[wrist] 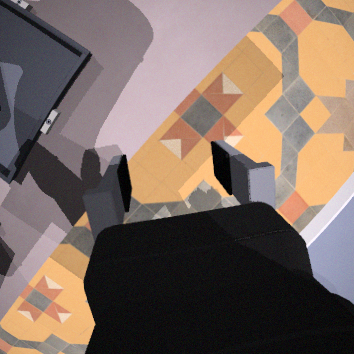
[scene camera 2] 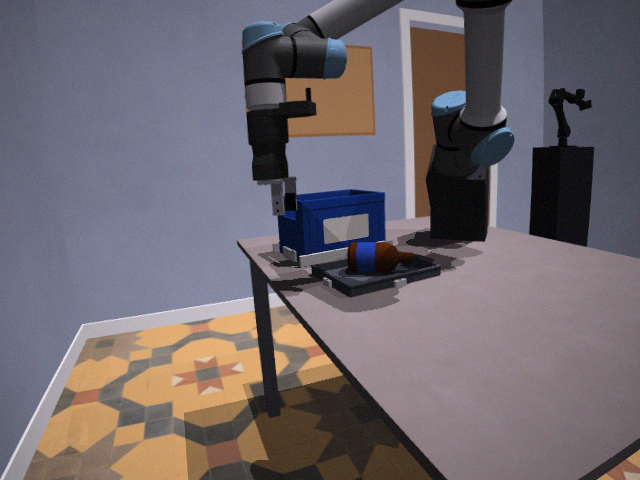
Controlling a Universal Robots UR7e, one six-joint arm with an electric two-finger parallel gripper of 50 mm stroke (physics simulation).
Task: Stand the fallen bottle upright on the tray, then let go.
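Pixels of known places: gripper, between the fingertips: (wrist: 170, 164) (scene camera 2: 285, 212); arm's base, origin of its link: (scene camera 2: 457, 160).
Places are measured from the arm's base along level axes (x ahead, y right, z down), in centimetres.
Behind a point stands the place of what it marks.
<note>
A brown bottle (scene camera 2: 384, 257) @[x 34.1, y -30.2, z 20.8 cm] with a blue label lies on its side on the dark tray (scene camera 2: 356, 288) @[x 43.1, y -39.5, z 24.3 cm] (wrist: 37, 65) @[x 41.3, y -33.8, z 25.5 cm], its neck toward the right in the scene view. The bottle's body does not show in the wrist view, where a corner of the tray is at the upper left. My gripper (scene camera 2: 284, 210) @[x 56.7, y -41.4, z 7.2 cm] (wrist: 170, 164) @[x 56.7, y -41.4, z 7.2 cm] is open and empty, pointing down. It is higher than the bottle and off to the left of it in the scene view, beyond the tray's edge. In the wrist view the floor and table edge show between and beyond the fingers.
A blue crate (scene camera 2: 342, 222) @[x 39.8, y -8.8, z 15.6 cm] with a pale label stands behind the tray, near the gripper in the scene view. Small light brackets (scene camera 2: 400, 282) (wrist: 49, 121) sit at the tray's sides. A light bar (scene camera 2: 323, 256) @[x 46.2, y -12.4, z 24.1 cm] lies between crate and tray. The table edge is near the tray.
</note>
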